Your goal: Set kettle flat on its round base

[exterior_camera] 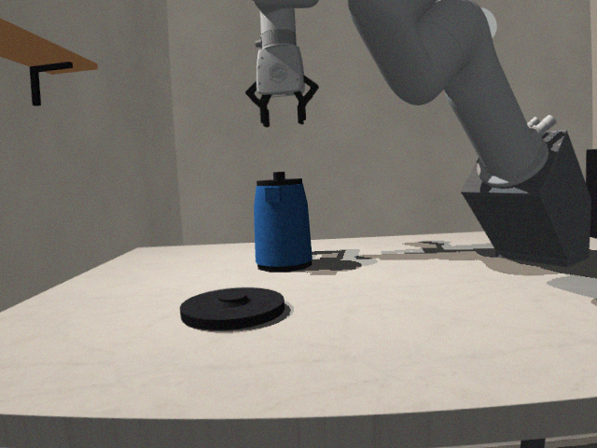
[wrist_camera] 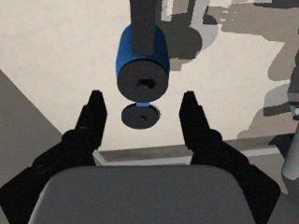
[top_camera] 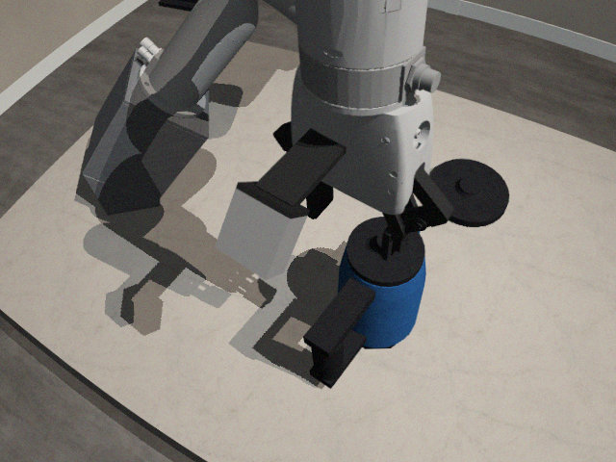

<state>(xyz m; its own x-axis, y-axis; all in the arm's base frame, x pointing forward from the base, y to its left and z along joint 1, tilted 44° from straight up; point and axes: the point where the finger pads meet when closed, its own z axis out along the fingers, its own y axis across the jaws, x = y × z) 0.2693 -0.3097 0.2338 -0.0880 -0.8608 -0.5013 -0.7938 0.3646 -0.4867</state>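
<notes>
The blue kettle lies 21 cm below my hand and 3 cm to the left of it. From my hand the other things lie so: round black base 36 cm to the left, 30 cm below, 5 cm ahead.
</notes>
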